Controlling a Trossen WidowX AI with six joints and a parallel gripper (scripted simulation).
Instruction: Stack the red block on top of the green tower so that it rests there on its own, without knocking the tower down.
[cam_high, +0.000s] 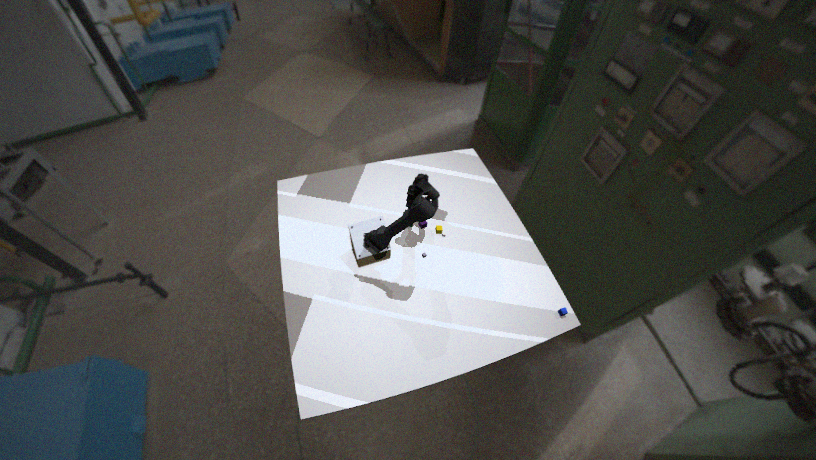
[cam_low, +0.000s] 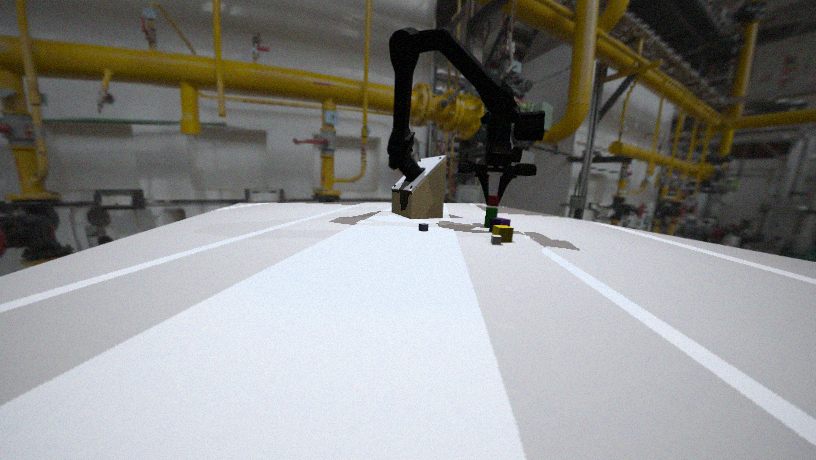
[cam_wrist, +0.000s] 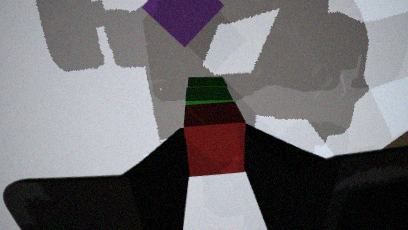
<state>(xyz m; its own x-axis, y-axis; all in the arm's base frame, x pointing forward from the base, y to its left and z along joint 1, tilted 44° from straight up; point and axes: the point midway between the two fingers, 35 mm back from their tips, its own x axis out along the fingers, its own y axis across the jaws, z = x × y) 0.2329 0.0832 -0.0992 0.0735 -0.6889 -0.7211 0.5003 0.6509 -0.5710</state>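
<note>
Right now the red block is right at my gripper tip. The rest, counted from my gripper tip: yellow block (13 cm ahead, 8 cm to the right, 5 cm below); then small black block (20 cm to the right, 6 cm below, 1 cm ahead); then purple block (6 cm ahead, 5 cm below, 2 cm to the right).
</note>
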